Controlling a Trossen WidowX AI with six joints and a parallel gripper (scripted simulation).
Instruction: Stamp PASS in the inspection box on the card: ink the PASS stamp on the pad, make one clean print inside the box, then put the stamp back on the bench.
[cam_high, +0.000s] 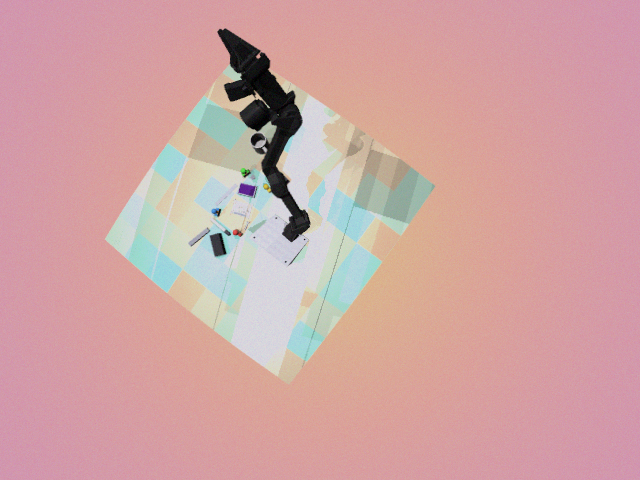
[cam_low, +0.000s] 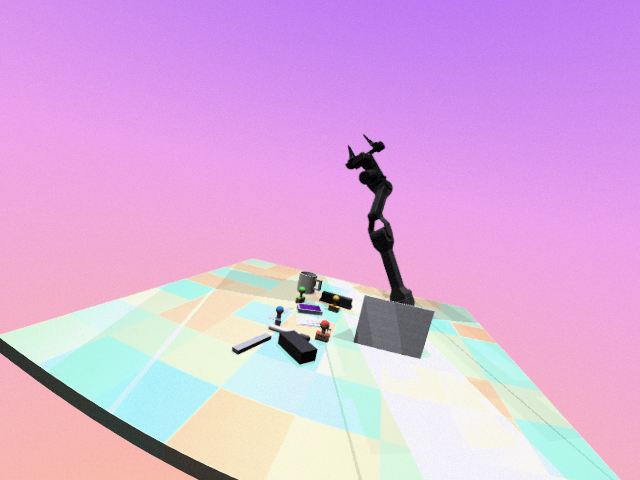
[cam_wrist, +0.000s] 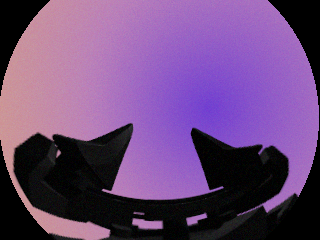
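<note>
Right now the green-knobbed stamp is 6 cm ahead of my gripper tip, 19 cm to the left of it and 70 cm below it. From my gripper tip the other things lie so: yellow-knobbed stamp: 8 cm behind, 18 cm to the left, 70 cm below; purple ink pad: 1 cm behind, 25 cm to the left, 71 cm below; white card: 4 cm behind, 34 cm to the left, 72 cm below.
</note>
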